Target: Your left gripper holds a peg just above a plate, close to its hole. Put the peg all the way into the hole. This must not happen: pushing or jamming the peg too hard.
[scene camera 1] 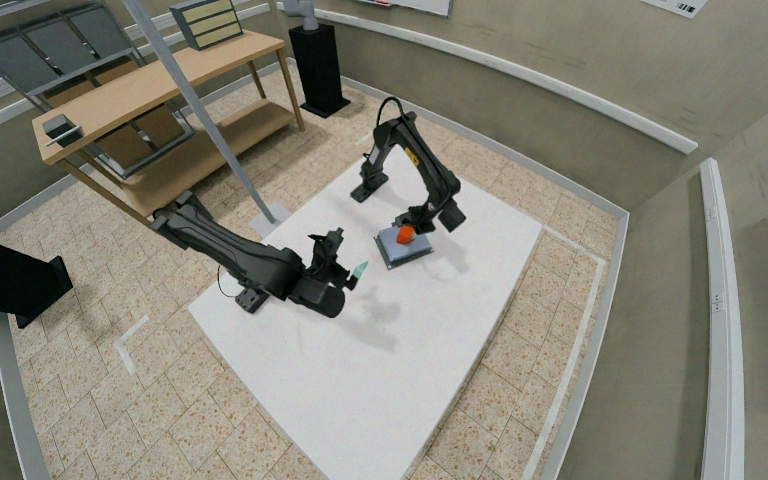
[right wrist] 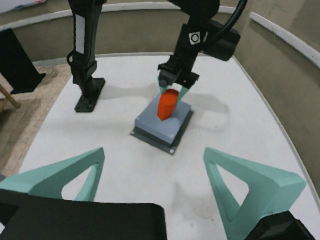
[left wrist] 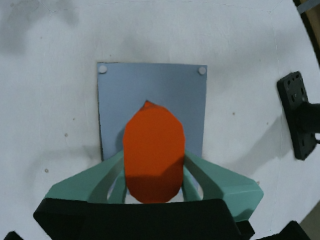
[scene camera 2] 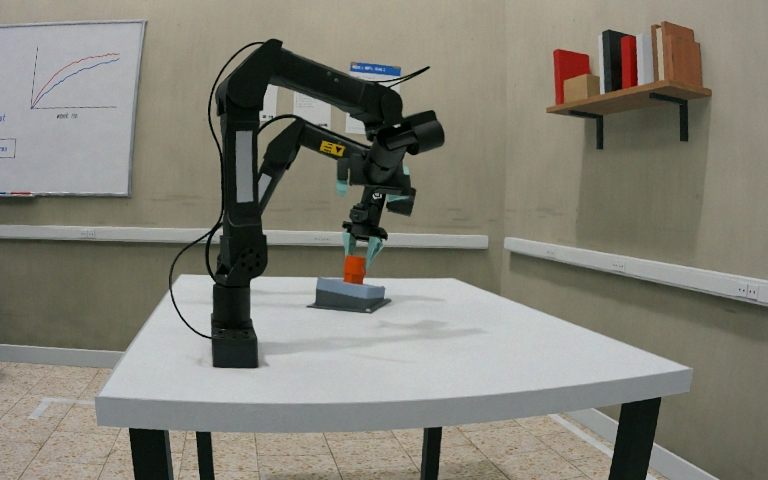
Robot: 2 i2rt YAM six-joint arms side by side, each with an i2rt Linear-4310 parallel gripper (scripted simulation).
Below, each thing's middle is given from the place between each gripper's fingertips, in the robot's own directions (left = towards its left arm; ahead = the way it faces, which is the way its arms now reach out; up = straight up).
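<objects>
Blue-grey plate (scene camera 1: 388,237): 6 cm below my left hand, 1 cm behind it and 1 cm to the right of it. Orange peg (left wrist: 154,142): 2 cm below my left hand, 1 cm behind it, 1 cm to the right of it.
My right gripper is 180 mm above the orange peg, 40 mm short of it and 240 mm to the right of it. The blue-grey plate is 220 mm below my right hand, 30 mm ahead of it and 240 mm to the left of it.
</objects>
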